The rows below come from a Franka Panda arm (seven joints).
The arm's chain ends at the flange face. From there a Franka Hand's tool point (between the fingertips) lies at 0.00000 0.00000 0.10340 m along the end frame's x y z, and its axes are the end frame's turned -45 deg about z.
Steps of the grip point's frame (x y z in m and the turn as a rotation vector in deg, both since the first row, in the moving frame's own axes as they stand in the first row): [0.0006, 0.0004, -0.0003, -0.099, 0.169, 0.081]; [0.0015, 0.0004, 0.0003, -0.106, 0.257, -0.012]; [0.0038, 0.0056, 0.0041, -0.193, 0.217, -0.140]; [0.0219, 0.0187, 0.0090, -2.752, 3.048, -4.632]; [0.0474, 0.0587, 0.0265, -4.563, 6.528, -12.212]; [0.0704, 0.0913, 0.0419, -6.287, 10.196, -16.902]
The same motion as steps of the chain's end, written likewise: [0.0004, -0.0001, -0.0003, 0.049, 0.190, 0.081]; [0.0009, -0.0006, 0.0003, 0.107, 0.257, -0.012]; [0.0061, 0.0013, 0.0041, 0.017, 0.290, -0.140]; [0.0213, -0.0016, 0.0093, 0.209, 4.101, -4.632]; [0.0613, 0.0120, 0.0275, 1.389, 7.843, -12.212]; [0.0945, 0.0227, 0.0441, 2.764, 11.655, -16.902]
